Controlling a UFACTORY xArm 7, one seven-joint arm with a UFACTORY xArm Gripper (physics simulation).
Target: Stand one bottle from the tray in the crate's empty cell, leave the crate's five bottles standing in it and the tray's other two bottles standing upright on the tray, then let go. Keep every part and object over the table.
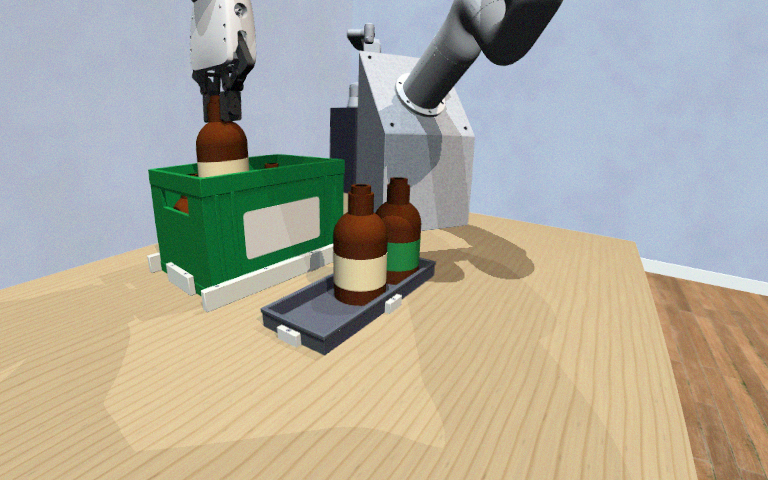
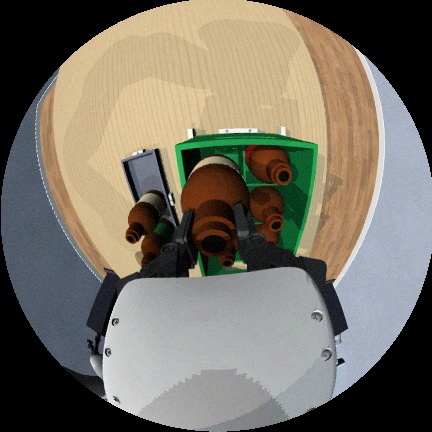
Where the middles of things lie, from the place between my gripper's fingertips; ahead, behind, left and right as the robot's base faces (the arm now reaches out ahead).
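Labels:
My hand's 230 mm above the long white strip (image 1: 230,291), and it's also 40 mm to the right of the strip and 80 mm past it.

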